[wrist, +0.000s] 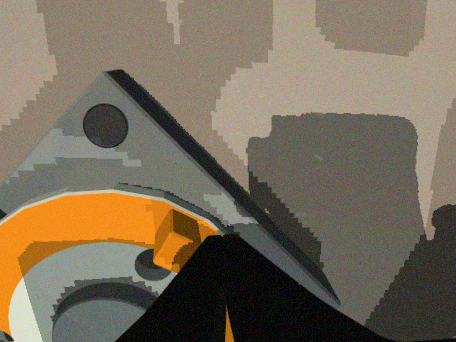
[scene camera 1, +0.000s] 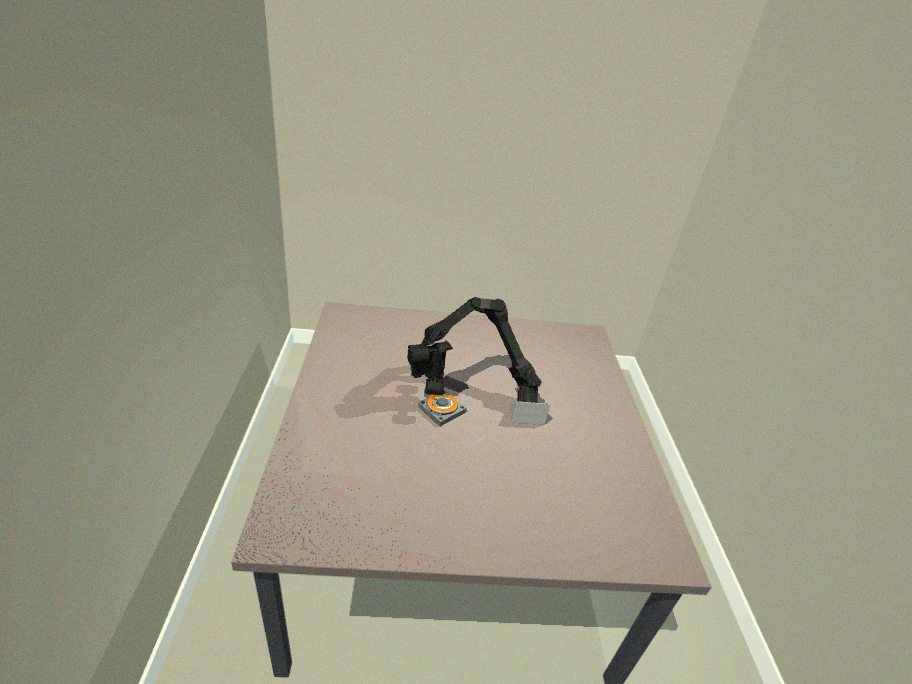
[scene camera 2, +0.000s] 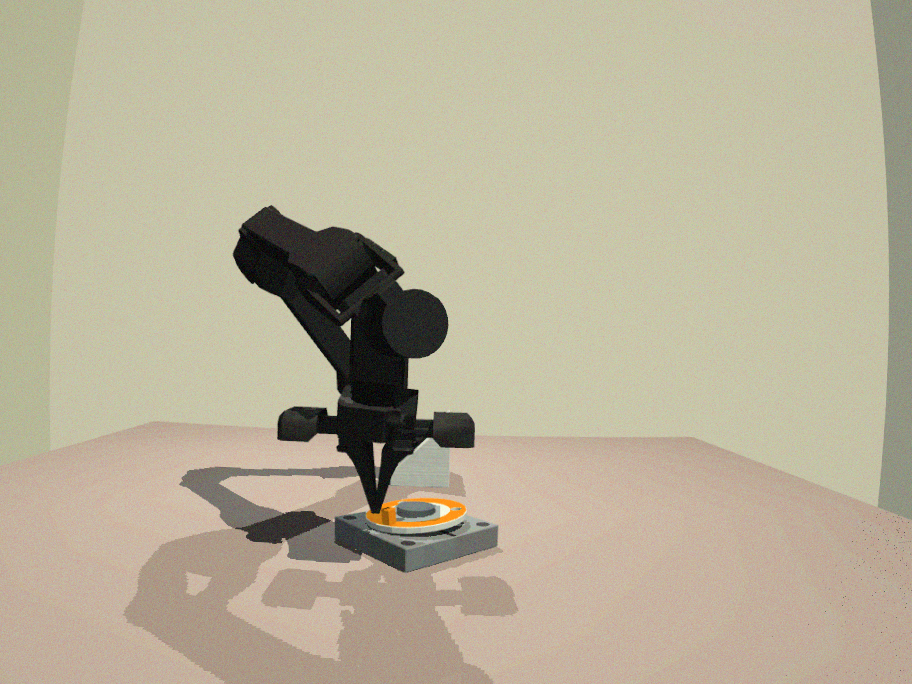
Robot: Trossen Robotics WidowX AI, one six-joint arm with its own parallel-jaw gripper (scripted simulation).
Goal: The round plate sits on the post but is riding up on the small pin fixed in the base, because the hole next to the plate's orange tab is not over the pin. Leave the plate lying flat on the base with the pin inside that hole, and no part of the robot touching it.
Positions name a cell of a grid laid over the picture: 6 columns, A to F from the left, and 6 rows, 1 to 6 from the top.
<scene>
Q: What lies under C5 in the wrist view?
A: My gripper.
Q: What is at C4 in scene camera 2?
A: My gripper.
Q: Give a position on a square grey base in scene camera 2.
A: C5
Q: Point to a round plate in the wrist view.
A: A5
</scene>
